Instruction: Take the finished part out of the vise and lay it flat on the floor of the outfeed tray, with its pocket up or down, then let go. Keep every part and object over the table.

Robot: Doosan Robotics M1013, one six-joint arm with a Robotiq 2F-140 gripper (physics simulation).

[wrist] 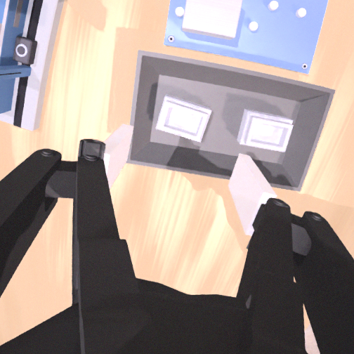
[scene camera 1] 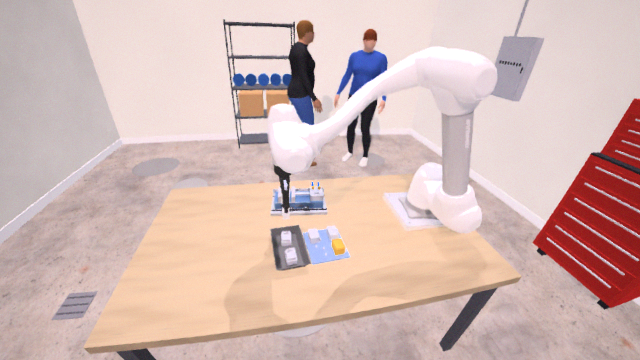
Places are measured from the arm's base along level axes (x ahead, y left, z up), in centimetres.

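Pixels of known places: gripper, fingertip midpoint: (scene camera 1: pixel 285 211); arm's base, link origin: (scene camera 1: pixel 417 208).
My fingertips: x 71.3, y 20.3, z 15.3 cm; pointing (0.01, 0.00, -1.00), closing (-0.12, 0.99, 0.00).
For each thing: its top centre in the pictures, then the offset to it from my fingertips. Level surfaces: height alone.
- vise, top centre: (scene camera 1: pixel 298 190) dx -5.4, dy -28.8, dz -8.3 cm
- blue plate, top centre: (scene camera 1: pixel 325 243) dx -17.6, dy +2.0, dz -17.4 cm
- yellow block, top centre: (scene camera 1: pixel 338 243) dx -22.9, dy +5.5, dz -13.8 cm
- wooden table, surface height: dz -18.1 cm
Two light grey parts lie flat in the dark grey outfeed tray (scene camera 1: pixel 299 244) (wrist: pixel 223 122), with their pockets up. One part (scene camera 1: pixel 286 237) (wrist: pixel 182 119) is at the end nearer the vise, the other part (scene camera 1: pixel 291 256) (wrist: pixel 266 131) at the far end from it. My gripper (scene camera 1: pixel 285 215) (wrist: pixel 182 156) is open and empty. It is above the table between the vise and the tray, clear of both parts. The vise (scene camera 1: pixel 300 201) (wrist: pixel 46 70) stands behind the tray in the scene view, partly hidden by the gripper, and its edge shows at the left in the wrist view.
A blue plate (scene camera 1: pixel 320 256) (wrist: pixel 215 52) lies right beside the tray, with pale blocks (scene camera 1: pixel 314 235) (scene camera 1: pixel 333 231) and a yellow block (scene camera 1: pixel 338 246) on it. The wooden table (scene camera 1: pixel 200 280) carries everything. The arm's base plate (scene camera 1: pixel 397 210) is at the right.
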